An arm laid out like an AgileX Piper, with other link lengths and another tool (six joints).
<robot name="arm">
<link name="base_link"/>
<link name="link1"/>
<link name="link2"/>
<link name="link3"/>
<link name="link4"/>
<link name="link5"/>
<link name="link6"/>
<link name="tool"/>
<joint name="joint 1" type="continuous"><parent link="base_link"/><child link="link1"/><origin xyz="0 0 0.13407"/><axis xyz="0 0 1"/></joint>
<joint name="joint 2" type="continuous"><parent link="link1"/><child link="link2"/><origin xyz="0 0 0"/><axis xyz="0 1 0"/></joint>
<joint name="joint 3" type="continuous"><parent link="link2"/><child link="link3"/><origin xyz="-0.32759 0 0.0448"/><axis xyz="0 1 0"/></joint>
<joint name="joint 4" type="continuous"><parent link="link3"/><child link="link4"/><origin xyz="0.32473 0 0.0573"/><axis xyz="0.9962 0 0.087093"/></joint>
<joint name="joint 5" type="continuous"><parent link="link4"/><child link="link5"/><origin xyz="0 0 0"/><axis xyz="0 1 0"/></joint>
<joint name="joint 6" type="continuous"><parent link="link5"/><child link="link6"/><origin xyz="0.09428 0 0.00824"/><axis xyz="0.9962 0 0.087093"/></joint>
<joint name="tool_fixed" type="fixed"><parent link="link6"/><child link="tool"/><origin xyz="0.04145 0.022 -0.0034" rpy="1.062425 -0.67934 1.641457"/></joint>
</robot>
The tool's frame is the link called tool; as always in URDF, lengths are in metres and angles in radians. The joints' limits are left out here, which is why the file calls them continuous.
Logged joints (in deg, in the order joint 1, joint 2, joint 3, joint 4, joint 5, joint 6), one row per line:
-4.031, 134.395, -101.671, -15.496, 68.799, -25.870
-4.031, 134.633, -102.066, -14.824, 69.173, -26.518
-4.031, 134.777, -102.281, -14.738, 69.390, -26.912
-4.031, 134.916, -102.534, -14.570, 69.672, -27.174
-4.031, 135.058, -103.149, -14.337, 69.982, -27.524
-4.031, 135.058, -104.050, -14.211, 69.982, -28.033
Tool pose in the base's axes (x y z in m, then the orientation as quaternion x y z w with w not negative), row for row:
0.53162, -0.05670, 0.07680, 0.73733, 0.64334, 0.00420, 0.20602
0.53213, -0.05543, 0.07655, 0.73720, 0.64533, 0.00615, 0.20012
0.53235, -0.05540, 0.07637, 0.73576, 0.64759, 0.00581, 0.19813
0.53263, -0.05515, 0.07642, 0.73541, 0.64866, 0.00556, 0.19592
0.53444, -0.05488, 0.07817, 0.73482, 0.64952, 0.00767, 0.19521
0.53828, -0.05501, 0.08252, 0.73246, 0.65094, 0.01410, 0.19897
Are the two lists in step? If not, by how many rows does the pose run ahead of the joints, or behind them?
They are in step.
